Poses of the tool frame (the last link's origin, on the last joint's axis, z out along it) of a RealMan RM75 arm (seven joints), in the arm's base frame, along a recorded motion.
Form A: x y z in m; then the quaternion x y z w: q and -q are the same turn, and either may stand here.
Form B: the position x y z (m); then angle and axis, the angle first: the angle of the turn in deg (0 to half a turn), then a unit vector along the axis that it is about. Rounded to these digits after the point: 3 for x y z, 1 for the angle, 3 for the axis.
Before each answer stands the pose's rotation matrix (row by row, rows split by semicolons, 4 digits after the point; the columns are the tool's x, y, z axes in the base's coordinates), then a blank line. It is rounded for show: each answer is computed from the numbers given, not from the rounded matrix.
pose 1, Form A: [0.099 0.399 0.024 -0.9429 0.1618 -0.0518 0.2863]
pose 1, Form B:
0.9423 -0.2755 0.1904; -0.3348 -0.7837 0.5232; 0.0050 -0.5567 -0.8307

[0.099 0.399 0.024 146.7 -0.984 0.169 -0.054]
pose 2, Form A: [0.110 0.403 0.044 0.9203 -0.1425 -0.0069 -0.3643]
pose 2, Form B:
0.9593 -0.2673 0.0911; -0.2573 -0.6940 0.6725; -0.1165 -0.6686 -0.7345

[0.110 0.403 0.044 137.3 -0.988 0.153 0.007]
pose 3, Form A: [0.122 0.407 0.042 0.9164 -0.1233 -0.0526 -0.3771]
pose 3, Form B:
0.9641 -0.2657 -0.0034; -0.1863 -0.6852 0.7041; -0.1894 -0.6782 -0.7100

[0.122 0.407 0.042 135.7 -0.989 0.133 0.057]
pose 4, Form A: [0.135 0.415 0.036 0.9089 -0.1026 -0.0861 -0.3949]
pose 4, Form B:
0.9641 -0.2545 -0.0755; -0.1185 -0.6670 0.7355; -0.2375 -0.7002 -0.6733

[0.135 0.415 0.036 133.5 -0.989 0.112 0.094]
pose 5, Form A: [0.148 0.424 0.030 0.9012 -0.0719 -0.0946 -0.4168]
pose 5, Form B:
0.9718 -0.2085 -0.1106; -0.0507 -0.6422 0.7648; -0.2304 -0.7376 -0.6347

[0.148 0.424 0.030 130.7 -0.991 0.079 0.104]
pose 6, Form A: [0.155 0.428 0.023 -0.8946 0.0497 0.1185 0.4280]
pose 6, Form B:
0.9670 -0.1904 -0.1695; 0.0125 -0.6287 0.7776; -0.2546 -0.7540 -0.6055

[0.155 0.428 0.023 129.3 -0.990 0.055 0.131]
